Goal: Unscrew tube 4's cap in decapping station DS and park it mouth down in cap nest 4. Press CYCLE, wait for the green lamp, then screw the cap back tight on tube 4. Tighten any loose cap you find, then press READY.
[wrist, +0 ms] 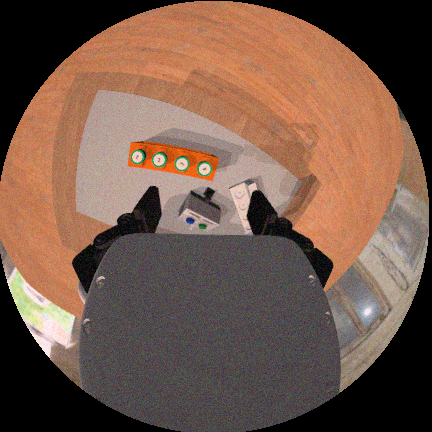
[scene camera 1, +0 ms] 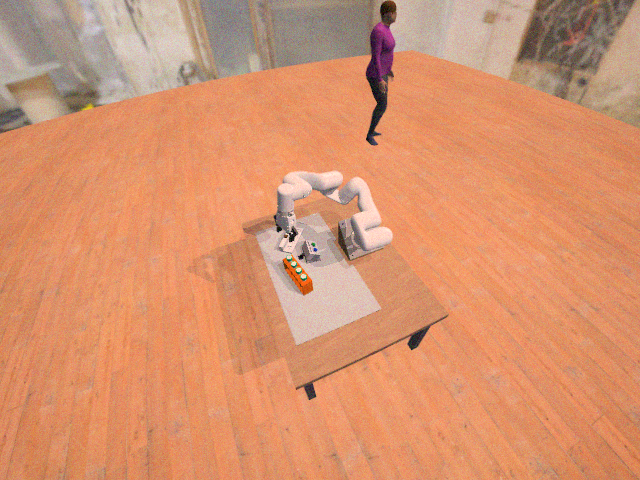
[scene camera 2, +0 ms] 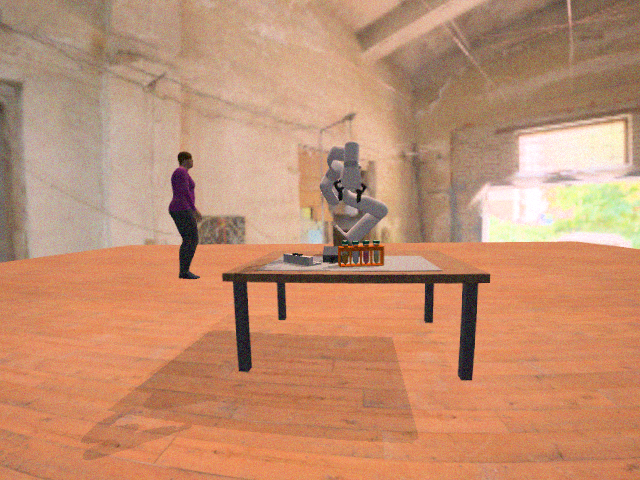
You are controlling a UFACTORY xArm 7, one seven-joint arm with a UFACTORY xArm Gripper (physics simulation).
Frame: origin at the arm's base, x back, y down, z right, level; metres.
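Seen in the pictures: gripper, fingertip midpoint: (wrist: pixel 204 200) (scene camera 1: pixel 285 236) (scene camera 2: pixel 349 201); arm's base, link origin: (scene camera 2: pixel 349 240).
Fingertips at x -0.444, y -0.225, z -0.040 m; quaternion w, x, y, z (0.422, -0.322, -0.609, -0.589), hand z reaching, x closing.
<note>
Pixels of each thing's top centre, then the offset from my fingertips to it. "*": a spot on its surface instead. Level surfaces: height alone.
- orange rack, top centre: (wrist: pixel 170 160) (scene camera 2: pixel 360 244) (scene camera 1: pixel 296 268) dx +0.017, dy +0.213, dz -0.052 m
- Cap 4, top centre: (wrist: pixel 204 168) (scene camera 2: pixel 345 240) (scene camera 1: pixel 289 257) dx -0.001, dy +0.192, dz +0.024 m
- white block with round nests, top centre: (wrist: pixel 252 215) (scene camera 2: pixel 301 253) (scene camera 1: pixel 291 234) dx +0.066, dy +0.262, dz +0.264 m
- control box, top centre: (wrist: pixel 200 220) (scene camera 2: pixel 334 245) (scene camera 1: pixel 310 245) dx +0.144, dy +0.232, dz +0.096 m
- grey mat, surface height: dy +0.315 m
- small dark part, surface spot: (wrist: pixel 209 192) * dx +0.075, dy +0.307, dz +0.101 m
The orange rack (scene camera 1: pixel 307 287) (scene camera 2: pixel 360 265) (wrist: pixel 170 165) holds a row of upright tubes with green-rimmed white caps. Cap 4 (scene camera 1: pixel 288 257) (scene camera 2: pixel 345 242) (wrist: pixel 204 169) sits on its tube at the end nearest the white block; how tight the caps are cannot be seen. My gripper (scene camera 1: pixel 285 235) (scene camera 2: pixel 349 199) (wrist: pixel 204 200) is open and empty, high above the table. The white block with round nests (scene camera 2: pixel 298 259) (wrist: pixel 240 200) is partly hidden by a finger in the wrist view. The control box (scene camera 1: pixel 311 251) (scene camera 2: pixel 330 253) (wrist: pixel 200 209) shows a blue spot and a green spot; whether a lamp is lit cannot be told.
A grey mat (scene camera 1: pixel 336 310) (wrist: pixel 100 130) lies under the rack, box and block on the wooden table (scene camera 1: pixel 403 294) (scene camera 2: pixel 356 279). A small dark part (wrist: pixel 209 192) stands between the control box and the rack. A person in purple (scene camera 1: pixel 381 51) (scene camera 2: pixel 183 193) stands on the floor away from the table.
</note>
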